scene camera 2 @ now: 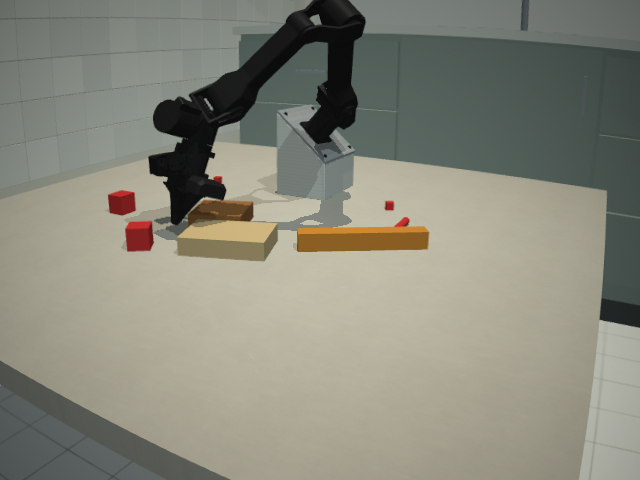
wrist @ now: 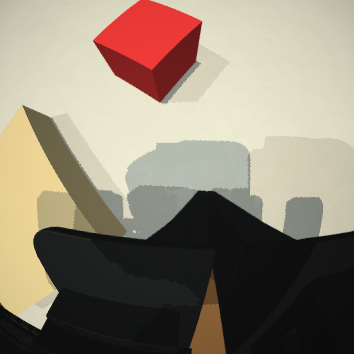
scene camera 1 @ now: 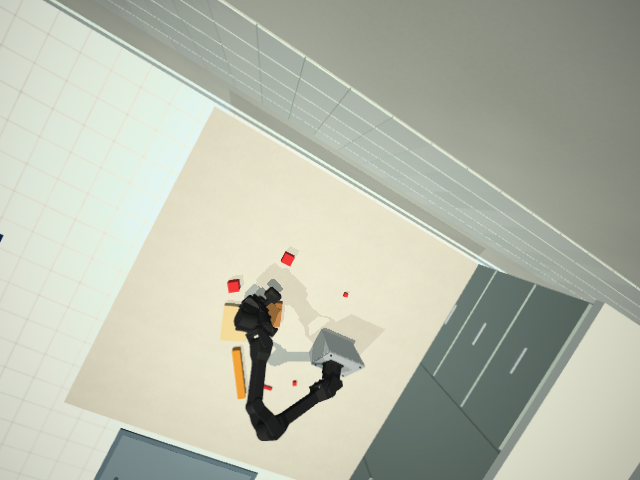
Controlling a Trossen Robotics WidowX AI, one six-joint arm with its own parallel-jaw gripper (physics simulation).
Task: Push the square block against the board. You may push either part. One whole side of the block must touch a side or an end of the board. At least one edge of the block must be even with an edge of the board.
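Places are measured from the arm's base along level axes (x up, y right, z ahead), in centimetres.
Where they show: gripper, between the fingertips: (scene camera 2: 174, 224) (wrist: 204, 198) (scene camera 1: 254, 294); arm's base, origin of its link: (scene camera 2: 315, 132) (scene camera 1: 333, 364).
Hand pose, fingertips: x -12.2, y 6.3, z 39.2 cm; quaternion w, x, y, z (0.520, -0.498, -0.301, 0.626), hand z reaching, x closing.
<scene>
Each offset is from my fingertips to the top centre of the thing.
A flat, pale yellow, roughly square block @(dx +1.6, dy -13.8, dz +0.9 cm) (scene camera 1: 230, 325) (scene camera 2: 232, 232) (wrist: 20, 170) lies on the table. A smaller brown block @(dx +1.6, dy -4.1, dz -8.8 cm) (scene camera 1: 278, 315) (scene camera 2: 222, 209) (wrist: 210, 325) lies behind it in scene camera 2, partly hidden by it. A long, narrow orange bar @(dx +1.6, dy -32.7, dz -11.5 cm) (scene camera 1: 238, 374) (scene camera 2: 361, 240) lies to the right, apart from the pale block. I cannot tell for certain which part is the named board. My gripper (scene camera 2: 176, 222) (wrist: 204, 198) is shut and empty, pointing down with its tips low, just left of the brown block in scene camera 2. The arm hides its tips in scene camera 1.
One red cube @(dx +2.5, dy -0.5, dz +9.1 cm) (scene camera 1: 233, 285) (scene camera 2: 139, 236) (wrist: 147, 32) stands near the pale block, and another @(dx +2.5, dy +19.4, dz -3.7 cm) (scene camera 1: 287, 258) (scene camera 2: 122, 202) farther off. Small red cubes (scene camera 1: 345, 294) (scene camera 2: 389, 205) and a red rod @(dx -0.1, dy -34.3, dz -23.8 cm) (scene camera 1: 267, 387) (scene camera 2: 403, 222) lie around the grey robot base (scene camera 1: 330, 343) (scene camera 2: 310, 160).
</scene>
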